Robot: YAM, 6 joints.
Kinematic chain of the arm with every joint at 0, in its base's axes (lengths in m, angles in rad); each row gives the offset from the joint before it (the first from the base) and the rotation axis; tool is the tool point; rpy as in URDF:
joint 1: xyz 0 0 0.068 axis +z
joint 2: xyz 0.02 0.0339 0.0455 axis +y
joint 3: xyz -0.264 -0.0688 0 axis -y
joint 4: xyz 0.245 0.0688 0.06 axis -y
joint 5: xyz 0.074 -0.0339 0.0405 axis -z
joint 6: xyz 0.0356 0 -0.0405 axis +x
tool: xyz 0 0 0 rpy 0 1.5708 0
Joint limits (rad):
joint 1: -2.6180..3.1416
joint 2: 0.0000..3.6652
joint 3: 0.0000..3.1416
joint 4: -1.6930..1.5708
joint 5: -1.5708..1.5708
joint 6: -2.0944..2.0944
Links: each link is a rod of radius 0.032 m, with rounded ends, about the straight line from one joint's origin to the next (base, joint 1, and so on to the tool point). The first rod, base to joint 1, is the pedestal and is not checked.
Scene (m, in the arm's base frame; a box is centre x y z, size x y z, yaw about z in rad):
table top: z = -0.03
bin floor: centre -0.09 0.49 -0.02 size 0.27 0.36 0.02 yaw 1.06
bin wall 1: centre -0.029 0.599 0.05 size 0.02 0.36 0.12 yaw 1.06
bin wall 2: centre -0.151 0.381 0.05 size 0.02 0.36 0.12 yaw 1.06
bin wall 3: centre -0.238 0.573 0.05 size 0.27 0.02 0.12 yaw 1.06
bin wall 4: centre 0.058 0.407 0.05 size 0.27 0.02 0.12 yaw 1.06
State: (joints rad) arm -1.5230 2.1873 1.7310 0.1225 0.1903 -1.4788
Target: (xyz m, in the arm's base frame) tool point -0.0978 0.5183 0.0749
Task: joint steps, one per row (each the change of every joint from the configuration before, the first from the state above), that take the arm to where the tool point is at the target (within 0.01 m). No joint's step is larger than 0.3 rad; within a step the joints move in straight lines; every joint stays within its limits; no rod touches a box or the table.
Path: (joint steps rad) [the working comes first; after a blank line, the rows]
Joints at the target: -1.3981 0.2408 3.1416 1.4474 0.2054 -1.4788
Straight joint move there: clear.

1: 0.0178 -0.2781 0.2015 0.1893 0.0022 0.0000
2: 0.0179 -0.2780 0.2015 0.1892 0.0021 0.0000
3: 0.0178 -0.2781 0.2015 0.1893 0.0022 0.0000
4: 0.0179 -0.2781 0.2016 0.1893 0.0021 0.0000
5: 0.0178 -0.2781 0.2015 0.1892 0.0022 0.0000
6: 0.0179 -0.2780 0.2015 0.1893 0.0022 0.0000
7: 0.0178 -0.2781 0.2015 0.1893 0.0021 0.0000

